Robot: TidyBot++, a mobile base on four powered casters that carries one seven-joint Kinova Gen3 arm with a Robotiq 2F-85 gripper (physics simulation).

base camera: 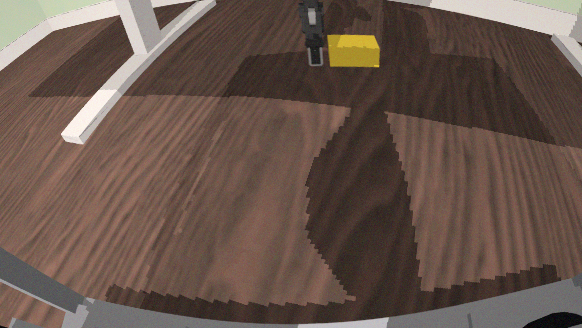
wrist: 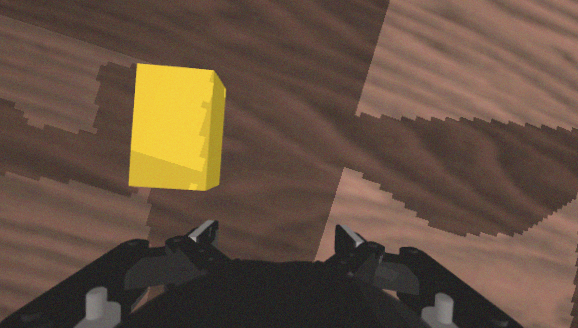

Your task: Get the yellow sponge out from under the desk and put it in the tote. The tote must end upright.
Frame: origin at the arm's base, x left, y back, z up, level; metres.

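Seen in the pictures: gripper, fingertip midpoint: (base camera: 315,52) (wrist: 277,235).
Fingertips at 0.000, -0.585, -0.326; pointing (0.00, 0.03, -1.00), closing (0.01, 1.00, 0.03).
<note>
Offsets run from my fingertips to a thing's top centre, as dx, dy, dz. "spot": to the spot under its first point.
The yellow sponge @(-0.079, -0.089, -0.025) (base camera: 353,52) (wrist: 172,122) lies on the dark wood floor, far back in the base camera view, in the desk's shadow. My gripper (base camera: 315,56) (wrist: 277,235) points down and is seen side-on in the base camera view, just left of the sponge. In the wrist view its two fingers stand wide apart with floor between them, and the sponge lies ahead of them and to the left. The tote does not show in either view.
A white desk leg @(spot: +0.430, -0.211, +0.036) (base camera: 140,27) rises from a long white foot bar (base camera: 102,102) on the left. Part of another white bar (base camera: 572,49) shows at the right edge. White baseboards (base camera: 500,17) run along the back walls. Grey parts of the base (base camera: 225,319) cross the bottom.
</note>
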